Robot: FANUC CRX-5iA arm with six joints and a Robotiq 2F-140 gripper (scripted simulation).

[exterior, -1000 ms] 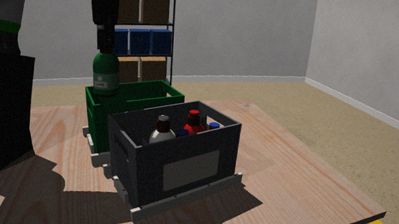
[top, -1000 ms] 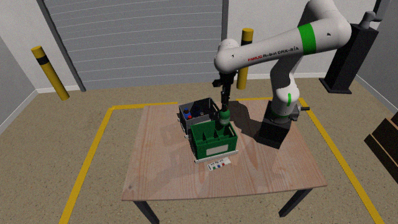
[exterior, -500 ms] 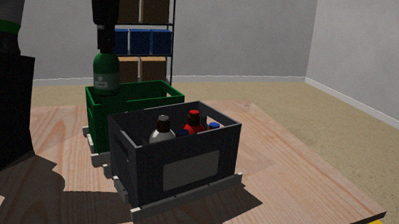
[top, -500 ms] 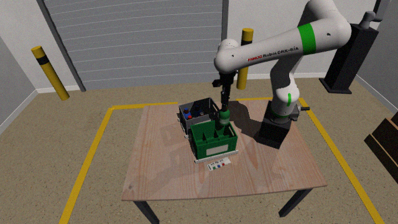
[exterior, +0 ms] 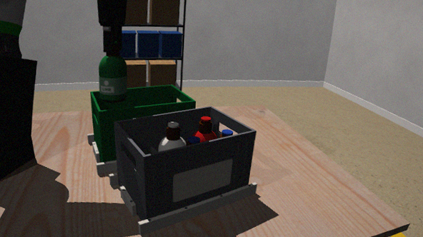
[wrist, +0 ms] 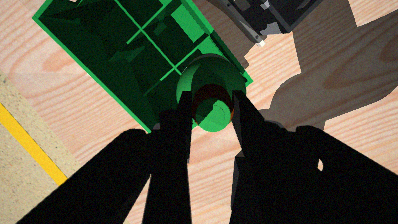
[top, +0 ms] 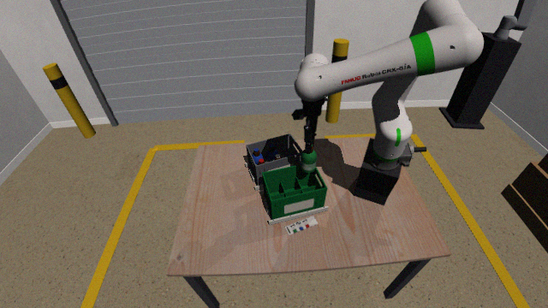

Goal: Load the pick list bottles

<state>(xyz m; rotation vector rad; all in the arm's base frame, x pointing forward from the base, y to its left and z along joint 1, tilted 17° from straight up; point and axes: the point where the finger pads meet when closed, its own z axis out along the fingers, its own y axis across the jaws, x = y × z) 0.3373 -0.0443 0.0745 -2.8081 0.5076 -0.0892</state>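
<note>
Right now my hand is 80 mm above the green-label bottle. Round my hand: dark grey crate: 270 mm below, 180 mm ahead, 150 mm to the right; then white-label bottle: 260 mm below, 160 mm ahead, 110 mm to the right; then green crate: 270 mm below, 70 mm to the left, 70 mm ahead.
</note>
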